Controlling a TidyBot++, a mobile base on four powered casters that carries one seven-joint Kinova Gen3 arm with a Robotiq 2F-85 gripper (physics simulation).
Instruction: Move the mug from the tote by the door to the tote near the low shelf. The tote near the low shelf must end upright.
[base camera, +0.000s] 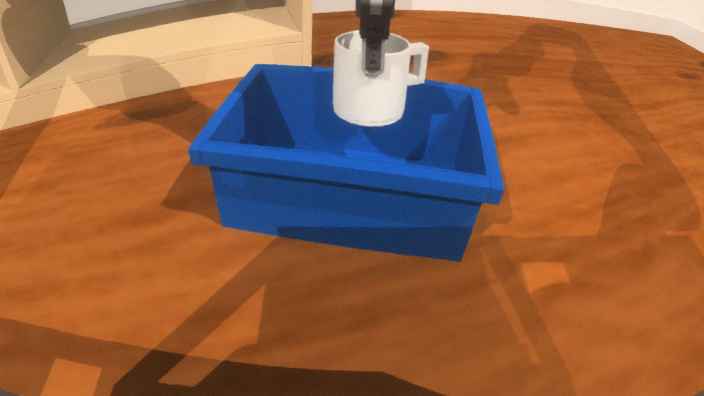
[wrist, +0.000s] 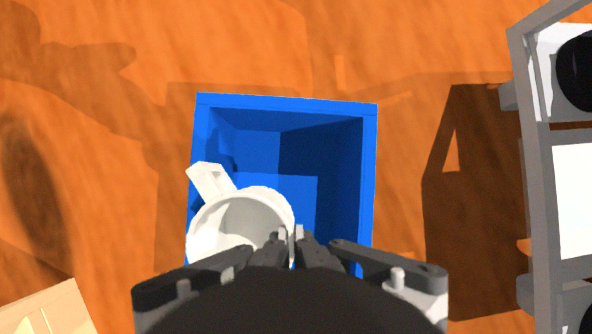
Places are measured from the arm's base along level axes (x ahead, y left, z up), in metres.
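Pixels of known places: gripper, fingertip midpoint: (base camera: 372, 70) (wrist: 291, 236).
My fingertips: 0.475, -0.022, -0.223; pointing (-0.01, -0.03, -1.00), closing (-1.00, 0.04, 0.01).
Note:
Ahead of a thing's pixels: the offset from my fingertips to its top centre, as dx, dy, dz. "*": to the spot under its first point.
A white mug @(* -0.003, +0.000, -0.033) (base camera: 370, 100) (wrist: 250, 215) hangs upright in my gripper, with its handle to the right in the base camera view. My gripper (base camera: 374, 70) (wrist: 291, 236) is shut on the mug's wall, one finger inside the rim and one outside. The blue tote @(+0.013, +0.015, -0.053) (base camera: 345, 175) (wrist: 368, 185) stands upright on the floor beside the low shelf. The mug is over the tote's opening, toward its back in the base camera view; whether its base is below the rim is hard to tell.
The low wooden shelf (base camera: 200, 70) (wrist: 50, 310) stands behind and left of the tote. My base's grey frame (wrist: 527, 165) shows at the right of the wrist view. A white wall (base camera: 500, 10) runs along the back. Shadows of the arm lie on the wooden floor.

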